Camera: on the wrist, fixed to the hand. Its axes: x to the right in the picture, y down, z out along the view.
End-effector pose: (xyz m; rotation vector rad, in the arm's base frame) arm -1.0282 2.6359 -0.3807 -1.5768 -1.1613 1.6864
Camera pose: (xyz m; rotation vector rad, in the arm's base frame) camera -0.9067 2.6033 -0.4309 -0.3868 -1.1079 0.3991
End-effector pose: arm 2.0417 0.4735 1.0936 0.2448 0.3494 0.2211
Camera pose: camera 1.9686 0.5636 1.0235 0.2639 0.9610 -1.3487
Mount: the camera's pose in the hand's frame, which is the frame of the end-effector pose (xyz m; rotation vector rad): -0.0223 0.0786 -0.1081 0.4116 0.4795 -1.5439
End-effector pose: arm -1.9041 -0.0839 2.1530 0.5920 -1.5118 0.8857
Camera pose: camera -1.8995 0.0458 2.1142 1.4108 -0.1421 0.0389
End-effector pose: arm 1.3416 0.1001 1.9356 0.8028 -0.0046 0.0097
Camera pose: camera 1.3185 0.2323 1.9169 1.0205 1.0960 -1.2878
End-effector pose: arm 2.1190 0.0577 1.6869 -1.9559 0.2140 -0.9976
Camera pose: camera 2.0446 -0.0462 1.6417 -1.2127 -1.3257 -2.1936
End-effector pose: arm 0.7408 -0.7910 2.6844 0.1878 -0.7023 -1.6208
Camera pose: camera 0.8657 -0.8070 2.6343 -1.6577 0.4522 2.6033
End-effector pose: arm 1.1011 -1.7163 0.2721 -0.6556 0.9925 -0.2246
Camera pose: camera 0.9901 -1.6882 0.1997 -0.8805 0.6416 -1.9536
